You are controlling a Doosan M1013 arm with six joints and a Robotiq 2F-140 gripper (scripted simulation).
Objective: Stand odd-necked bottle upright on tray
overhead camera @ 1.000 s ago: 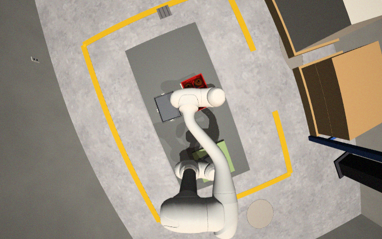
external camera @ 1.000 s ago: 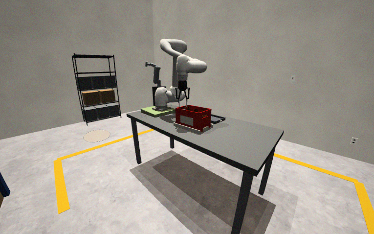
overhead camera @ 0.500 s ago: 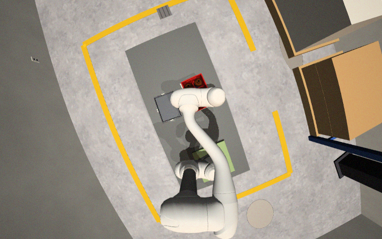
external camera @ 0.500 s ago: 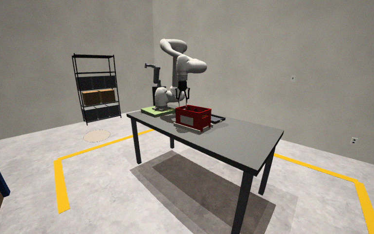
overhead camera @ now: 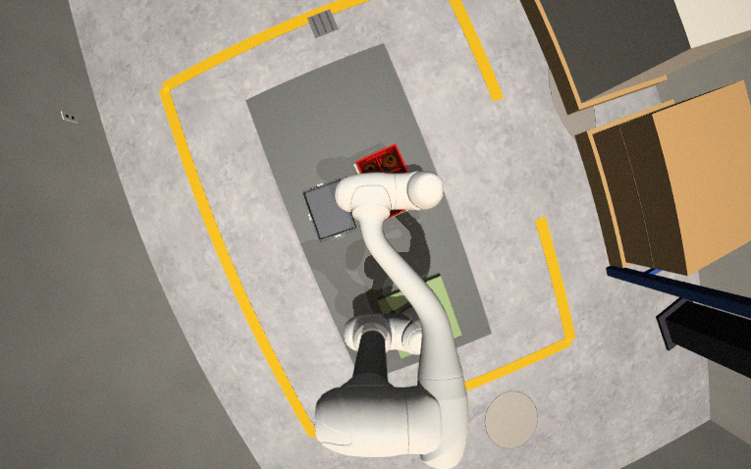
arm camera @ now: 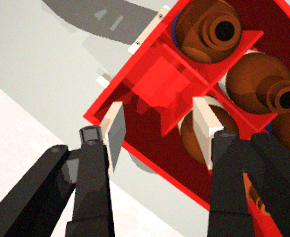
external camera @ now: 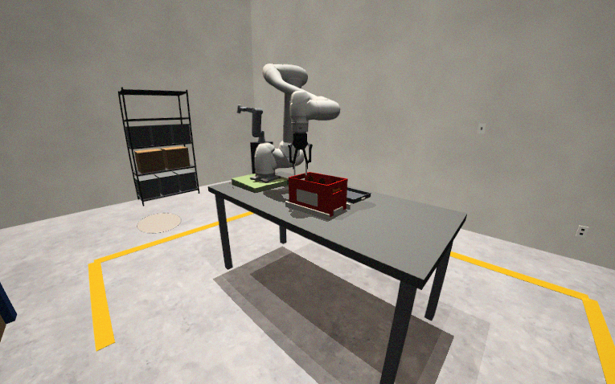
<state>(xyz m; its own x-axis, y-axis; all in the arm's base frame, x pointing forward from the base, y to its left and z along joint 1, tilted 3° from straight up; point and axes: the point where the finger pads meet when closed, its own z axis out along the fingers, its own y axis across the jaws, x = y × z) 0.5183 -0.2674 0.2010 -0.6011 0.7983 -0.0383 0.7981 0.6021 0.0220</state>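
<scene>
The red crate is 13 cm below my hand, 9 cm ahead of it and 3 cm to the left of it. From my hand the other things lie so: dark grey tray 33 cm to the left, 20 cm below, 15 cm ahead.
</scene>
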